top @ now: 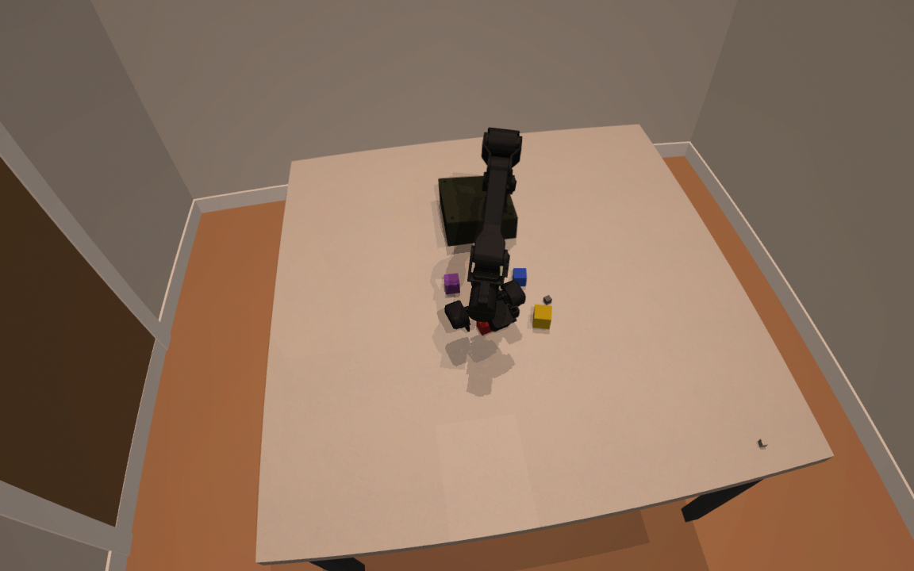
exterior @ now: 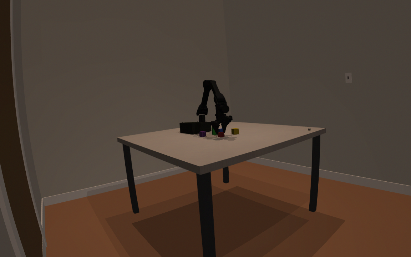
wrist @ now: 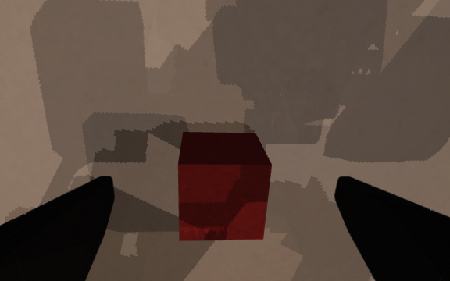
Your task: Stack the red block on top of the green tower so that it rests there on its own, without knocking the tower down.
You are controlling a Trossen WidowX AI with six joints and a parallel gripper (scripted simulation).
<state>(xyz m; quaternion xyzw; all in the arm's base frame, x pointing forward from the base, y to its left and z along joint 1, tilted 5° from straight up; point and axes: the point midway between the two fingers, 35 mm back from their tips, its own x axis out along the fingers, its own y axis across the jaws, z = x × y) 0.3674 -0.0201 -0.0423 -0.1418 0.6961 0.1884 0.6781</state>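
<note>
Now: the red block 10 mm below my gripper tip. Round my gripper tip: purple block (130 mm behind, 90 mm to the right, 10 mm below); yellow block (140 mm to the left, 30 mm behind); blue block (160 mm behind, 90 mm to the left, 10 mm below).
</note>
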